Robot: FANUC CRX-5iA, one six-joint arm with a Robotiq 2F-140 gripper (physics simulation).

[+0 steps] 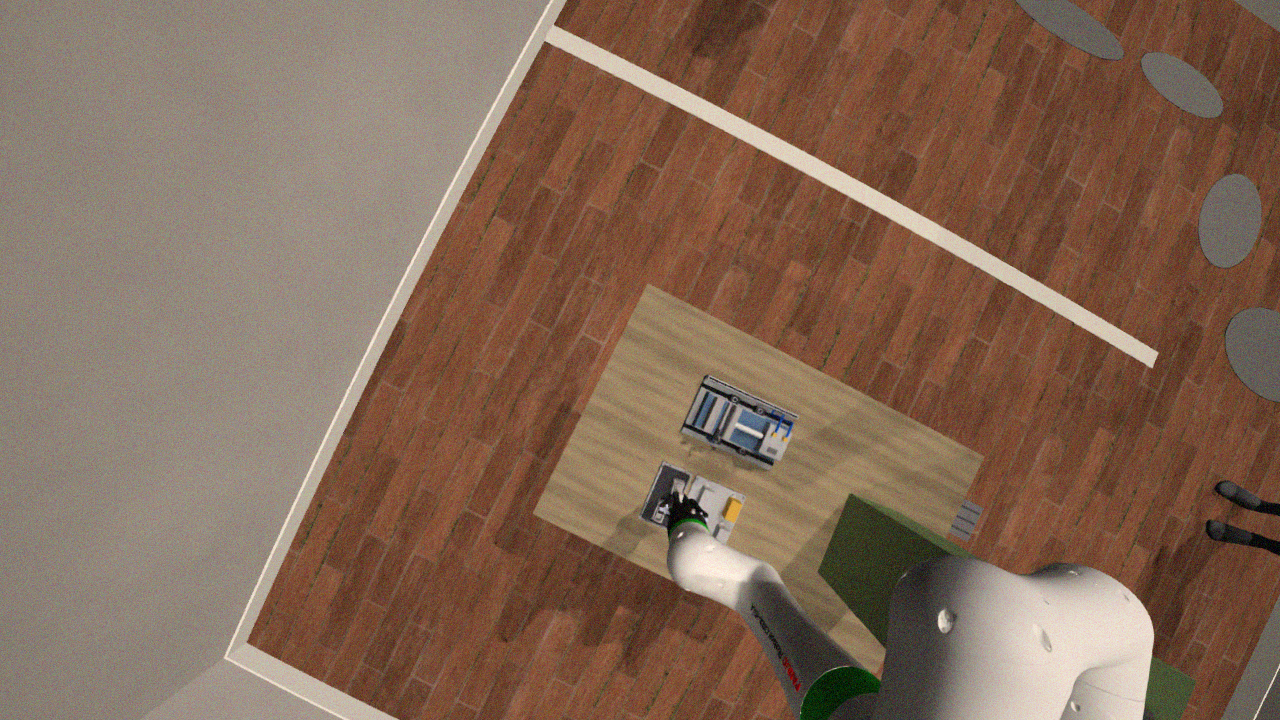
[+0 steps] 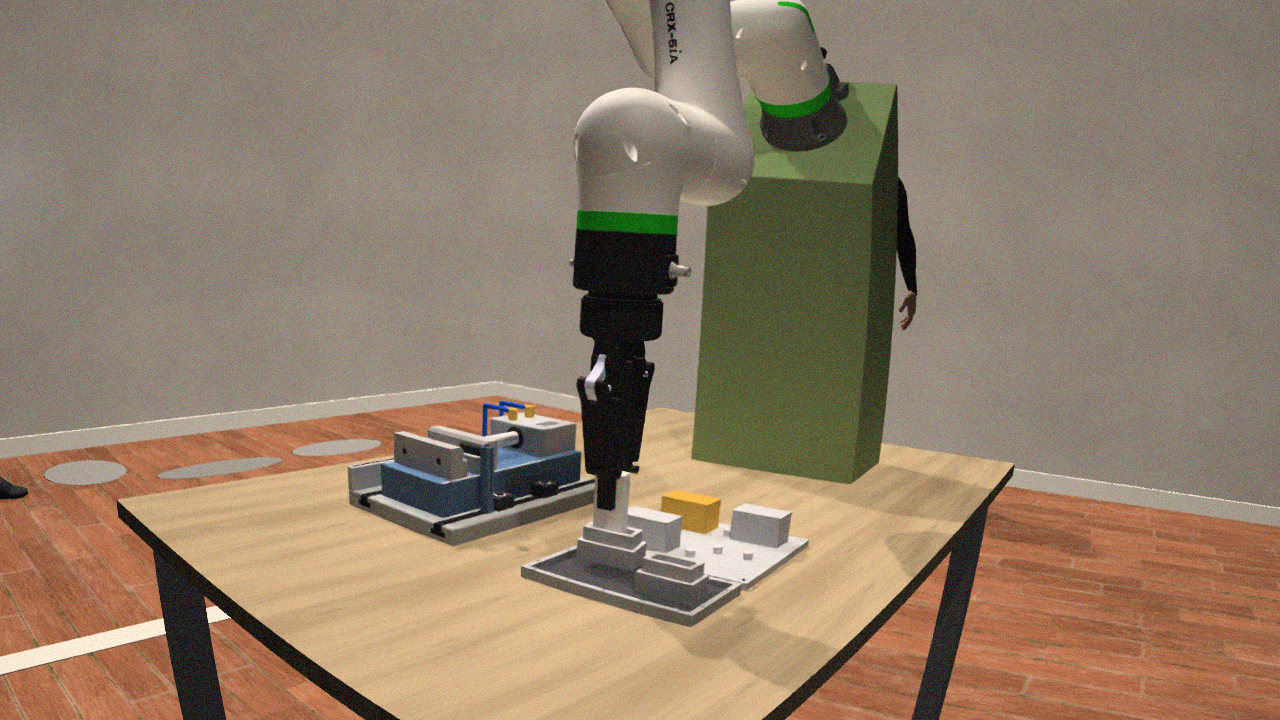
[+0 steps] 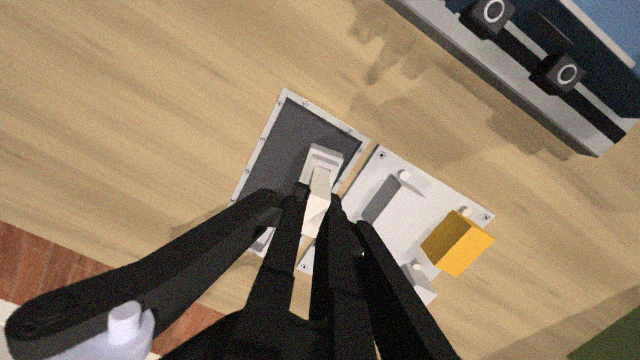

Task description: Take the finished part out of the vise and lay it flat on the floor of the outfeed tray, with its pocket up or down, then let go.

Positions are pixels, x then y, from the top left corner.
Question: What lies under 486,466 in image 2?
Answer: A blue post.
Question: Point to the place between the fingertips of the gripper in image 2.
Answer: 609,538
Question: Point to a brass block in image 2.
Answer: At 700,513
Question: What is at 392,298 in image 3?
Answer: The gripper.
